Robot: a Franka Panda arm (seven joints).
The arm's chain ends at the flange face. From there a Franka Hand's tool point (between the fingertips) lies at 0.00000 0.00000 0.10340 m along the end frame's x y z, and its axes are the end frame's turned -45 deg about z.
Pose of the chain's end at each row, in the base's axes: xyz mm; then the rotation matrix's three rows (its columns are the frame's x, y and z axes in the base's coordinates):
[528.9, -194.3, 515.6], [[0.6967, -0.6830, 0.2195], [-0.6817, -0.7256, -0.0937], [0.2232, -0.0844, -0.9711]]
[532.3, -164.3, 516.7], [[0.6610, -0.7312, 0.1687], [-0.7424, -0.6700, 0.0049], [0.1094, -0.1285, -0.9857]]
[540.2, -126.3, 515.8], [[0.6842, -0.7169, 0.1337], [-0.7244, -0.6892, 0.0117], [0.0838, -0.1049, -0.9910]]
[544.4, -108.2, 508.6], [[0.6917, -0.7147, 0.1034], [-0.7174, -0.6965, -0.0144], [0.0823, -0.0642, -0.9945]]
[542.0, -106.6, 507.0], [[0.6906, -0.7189, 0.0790], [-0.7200, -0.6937, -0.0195], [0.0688, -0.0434, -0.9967]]
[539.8, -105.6, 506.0], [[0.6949, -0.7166, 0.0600], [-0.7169, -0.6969, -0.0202], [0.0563, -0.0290, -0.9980]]
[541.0, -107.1, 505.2], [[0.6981, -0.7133, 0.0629], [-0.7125, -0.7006, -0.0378], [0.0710, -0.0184, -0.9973]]
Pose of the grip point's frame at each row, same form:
[551.6, -204.0, 415.2], [[0.9756, 0.0097, 0.2195], [0.0310, -0.9951, -0.0937], [0.2175, 0.0981, -0.9711]]
[549.7, -163.8, 414.8], [[0.9844, -0.0496, 0.1687], [-0.0512, -0.9987, 0.0049], [0.1682, -0.0135, -0.9857]]
[554.0, -125.1, 413.3], [[0.9907, -0.0231, 0.1337], [-0.0249, -0.9996, 0.0117], [0.1334, -0.0149, -0.9910]]
[555.1, -109.7, 405.8], [[0.9945, -0.0163, 0.1034], [-0.0148, -0.9998, -0.0144], [0.1036, 0.0128, -0.9945]]
[550.2, -108.6, 403.9], [[0.9967, -0.0200, 0.0790], [-0.0186, -0.9996, -0.0195], [0.0793, 0.0180, -0.9967]]
[546.0, -107.7, 402.8], [[0.9981, -0.0153, 0.0600], [-0.0141, -0.9997, -0.0202], [0.0603, 0.0193, -0.9980]]
[547.5, -111.0, 402.1], [[0.9980, -0.0107, 0.0629], [-0.0084, -0.9992, -0.0378], [0.0632, 0.0372, -0.9973]]

